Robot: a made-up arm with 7 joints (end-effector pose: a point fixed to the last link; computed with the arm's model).
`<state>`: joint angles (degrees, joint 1 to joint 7).
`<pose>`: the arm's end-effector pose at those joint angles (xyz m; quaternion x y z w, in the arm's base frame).
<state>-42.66 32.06 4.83 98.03 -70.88 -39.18 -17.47</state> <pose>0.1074 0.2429 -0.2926 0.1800 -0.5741 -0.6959 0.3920</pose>
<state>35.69 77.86 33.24 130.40 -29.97 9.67 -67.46</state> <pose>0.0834 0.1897 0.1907 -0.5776 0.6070 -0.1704 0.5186</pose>
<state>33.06 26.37 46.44 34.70 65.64 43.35 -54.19</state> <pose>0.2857 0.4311 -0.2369 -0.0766 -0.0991 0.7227 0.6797</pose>
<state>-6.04 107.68 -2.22 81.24 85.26 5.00 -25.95</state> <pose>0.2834 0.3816 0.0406 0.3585 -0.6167 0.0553 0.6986</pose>
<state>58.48 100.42 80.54 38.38 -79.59 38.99 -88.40</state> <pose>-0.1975 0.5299 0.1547 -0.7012 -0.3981 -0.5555 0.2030</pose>
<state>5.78 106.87 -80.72 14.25 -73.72 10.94 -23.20</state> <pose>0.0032 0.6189 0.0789 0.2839 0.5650 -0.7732 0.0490</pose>
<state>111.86 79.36 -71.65 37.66 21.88 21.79 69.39</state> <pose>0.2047 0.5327 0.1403 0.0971 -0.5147 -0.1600 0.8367</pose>
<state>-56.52 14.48 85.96 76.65 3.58 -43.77 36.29</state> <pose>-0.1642 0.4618 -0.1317 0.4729 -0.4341 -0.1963 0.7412</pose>
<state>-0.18 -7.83 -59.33 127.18 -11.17 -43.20 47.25</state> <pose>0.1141 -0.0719 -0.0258 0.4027 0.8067 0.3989 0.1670</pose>
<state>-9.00 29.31 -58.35 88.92 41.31 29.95 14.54</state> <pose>0.0963 0.0287 -0.3345 -0.4068 -0.0784 -0.2869 0.8638</pose>
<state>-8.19 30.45 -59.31 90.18 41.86 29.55 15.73</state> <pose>0.0974 0.0297 -0.3303 -0.4186 -0.0801 -0.2952 0.8551</pose>
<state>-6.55 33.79 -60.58 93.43 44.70 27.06 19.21</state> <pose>0.1019 0.0371 -0.3201 -0.4569 -0.0933 -0.2987 0.8326</pose>
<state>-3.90 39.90 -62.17 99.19 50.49 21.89 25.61</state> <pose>0.1093 0.0514 -0.3014 -0.5266 -0.1187 -0.2959 0.7880</pose>
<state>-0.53 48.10 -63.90 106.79 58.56 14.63 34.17</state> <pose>0.1158 0.0695 -0.2750 -0.6130 -0.1511 -0.2876 0.7202</pose>
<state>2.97 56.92 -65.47 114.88 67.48 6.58 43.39</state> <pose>0.1187 0.0864 -0.2451 -0.6942 -0.1852 -0.2746 0.6390</pose>
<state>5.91 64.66 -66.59 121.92 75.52 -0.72 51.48</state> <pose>0.1179 0.0987 -0.2183 -0.7535 -0.2175 -0.2599 0.5634</pose>
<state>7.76 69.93 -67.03 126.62 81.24 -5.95 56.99</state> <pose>0.1161 0.1058 -0.1999 -0.7862 -0.2440 -0.2480 0.5107</pose>
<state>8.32 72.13 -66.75 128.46 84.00 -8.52 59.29</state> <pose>0.1159 0.1089 -0.1922 -0.7973 -0.2608 -0.2409 0.4882</pose>
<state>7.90 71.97 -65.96 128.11 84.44 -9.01 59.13</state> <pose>0.1177 0.1097 -0.1927 -0.7952 -0.2690 -0.2374 0.4888</pose>
